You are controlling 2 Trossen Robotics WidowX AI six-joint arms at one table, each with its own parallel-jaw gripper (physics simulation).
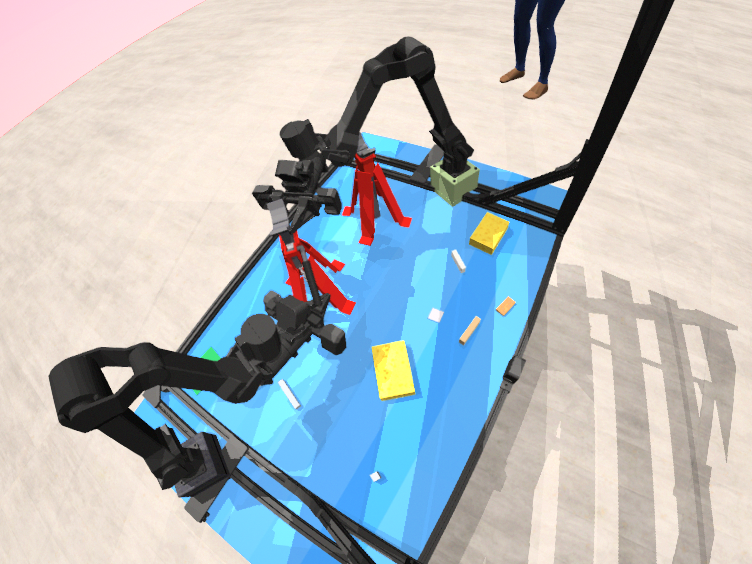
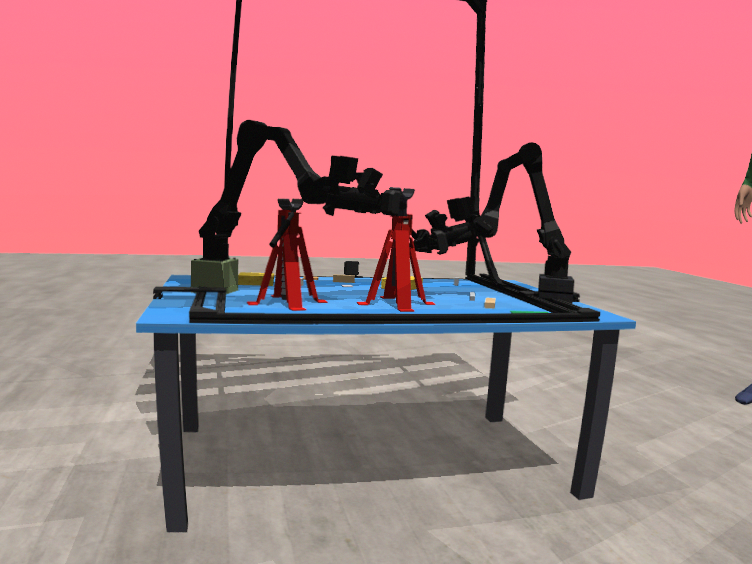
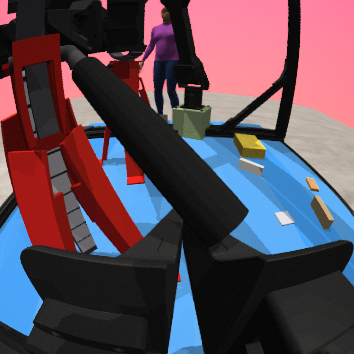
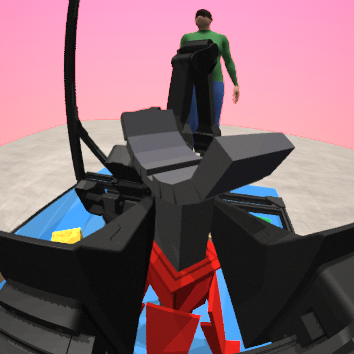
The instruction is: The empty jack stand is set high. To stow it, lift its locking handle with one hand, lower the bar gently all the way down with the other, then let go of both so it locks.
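Note:
A red jack stand (image 1: 295, 268) (image 2: 402, 261) (image 3: 30, 185) (image 4: 170, 325) stands upright. Its grey bar (image 4: 180, 230) sticks a short way out of the top, with the curved saddle (image 2: 408, 193) (image 4: 170, 155) above. My right gripper (image 1: 288, 206) (image 2: 397, 203) (image 4: 180, 203) is shut on the bar just below the saddle. The black locking handle (image 1: 311, 282) (image 3: 160, 145) slants down and outward from the stand's top. My left gripper (image 1: 320, 300) (image 2: 419, 239) (image 3: 181, 213) is shut and empty, its fingertips under the handle's lower end. Whether they touch it is hard to tell.
A second red jack stand (image 1: 366, 200) (image 2: 292, 261) stands nearby, below the right arm. Yellow sponges (image 1: 393, 370) (image 1: 489, 233) and several small blocks lie on the blue table (image 1: 346, 461). Black rails (image 2: 388, 317) run along the table's edges.

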